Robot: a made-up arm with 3 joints.
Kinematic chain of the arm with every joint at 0, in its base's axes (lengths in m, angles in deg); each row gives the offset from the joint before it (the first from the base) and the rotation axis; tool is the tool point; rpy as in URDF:
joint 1: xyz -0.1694 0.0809 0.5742 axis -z
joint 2: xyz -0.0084 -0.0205 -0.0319 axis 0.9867 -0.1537 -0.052
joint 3: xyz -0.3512 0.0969 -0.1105 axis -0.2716 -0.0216 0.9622
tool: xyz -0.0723 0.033 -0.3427 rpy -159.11 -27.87 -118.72
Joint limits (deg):
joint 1: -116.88..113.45
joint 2: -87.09..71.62
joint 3: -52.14..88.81
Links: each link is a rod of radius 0.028 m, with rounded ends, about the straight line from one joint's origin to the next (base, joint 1, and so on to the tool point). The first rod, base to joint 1, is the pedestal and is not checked.
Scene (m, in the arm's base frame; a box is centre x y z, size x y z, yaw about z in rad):
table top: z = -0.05
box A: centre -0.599 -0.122 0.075 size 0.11 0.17 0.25 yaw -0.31
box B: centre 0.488 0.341 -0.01 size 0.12 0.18 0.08 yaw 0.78
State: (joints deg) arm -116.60 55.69 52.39
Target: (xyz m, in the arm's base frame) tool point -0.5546 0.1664 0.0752
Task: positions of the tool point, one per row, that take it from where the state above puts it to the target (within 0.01 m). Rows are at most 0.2 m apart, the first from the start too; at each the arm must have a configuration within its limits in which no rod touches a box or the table.
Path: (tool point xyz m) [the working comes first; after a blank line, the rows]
Joints at the target: 4.92 -20.68 -47.57
Straight joint move there: touches box A.

1: -0.4527 -0.3854 0.3012
2: -0.5395 -0.3740 0.3716
3: -0.6149 -0.3395 0.4515
4: -0.6844 -0.2239 0.3769
5: -0.7153 -0.1053 0.3074
6: -0.7134 0.0033 0.2445
7: -0.6885 0.0930 0.1902
8: -0.6523 0.1608 0.1459
9: -0.6157 0.2088 0.1128
10: -0.5987 0.2036 0.0956
11: -0.5772 0.1904 0.0823
12: -0.5546 0.1664 0.0752

